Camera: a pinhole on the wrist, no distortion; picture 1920 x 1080 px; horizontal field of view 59.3 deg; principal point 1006.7 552.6 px. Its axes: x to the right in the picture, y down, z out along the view. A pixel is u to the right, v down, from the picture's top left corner.
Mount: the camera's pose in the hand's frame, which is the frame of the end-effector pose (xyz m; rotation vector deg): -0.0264 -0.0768 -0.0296 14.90 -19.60 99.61
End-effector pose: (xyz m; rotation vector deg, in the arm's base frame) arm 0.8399 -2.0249 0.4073 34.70 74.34 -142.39
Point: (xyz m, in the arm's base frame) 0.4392 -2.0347 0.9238
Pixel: 65 297
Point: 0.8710 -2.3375 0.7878
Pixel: 1753 1033
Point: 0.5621 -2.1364 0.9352
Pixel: 510 561
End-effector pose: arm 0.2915 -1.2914 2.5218 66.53 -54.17 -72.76
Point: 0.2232 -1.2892 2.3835
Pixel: 126 149
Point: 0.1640 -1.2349 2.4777
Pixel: 1811 891
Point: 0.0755 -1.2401 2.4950
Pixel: 1750 738
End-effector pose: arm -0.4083 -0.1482 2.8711 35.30 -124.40 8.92
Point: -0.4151 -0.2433 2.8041
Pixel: 1448 207
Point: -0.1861 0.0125 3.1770
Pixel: behind the camera
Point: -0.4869 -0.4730 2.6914
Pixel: 658 347
